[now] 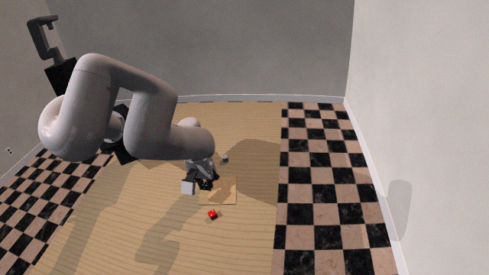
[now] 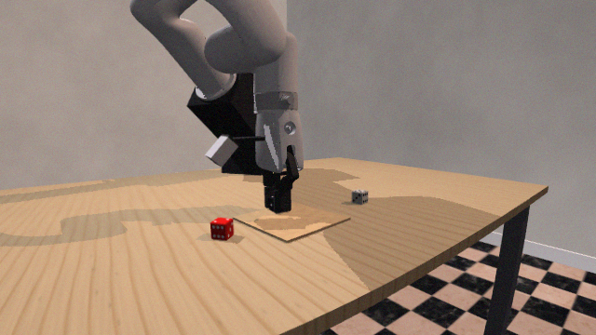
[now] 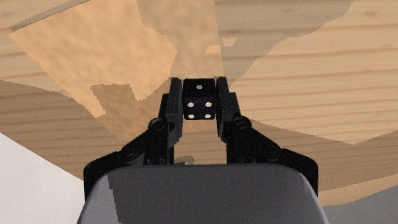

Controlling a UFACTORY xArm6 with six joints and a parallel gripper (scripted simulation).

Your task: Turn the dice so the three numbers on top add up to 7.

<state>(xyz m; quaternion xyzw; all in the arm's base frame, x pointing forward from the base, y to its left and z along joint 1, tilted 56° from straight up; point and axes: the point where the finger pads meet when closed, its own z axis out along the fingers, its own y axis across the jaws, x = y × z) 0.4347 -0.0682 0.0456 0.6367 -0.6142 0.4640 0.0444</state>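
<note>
Now: hand 1 cm above the black die. Round my hand: white die (7 cm ahead, 16 cm to the left, 1 cm below); then tan mat (5 cm ahead, 1 cm to the right, 2 cm below); then red die (4 cm ahead, 13 cm to the right, 1 cm below).
</note>
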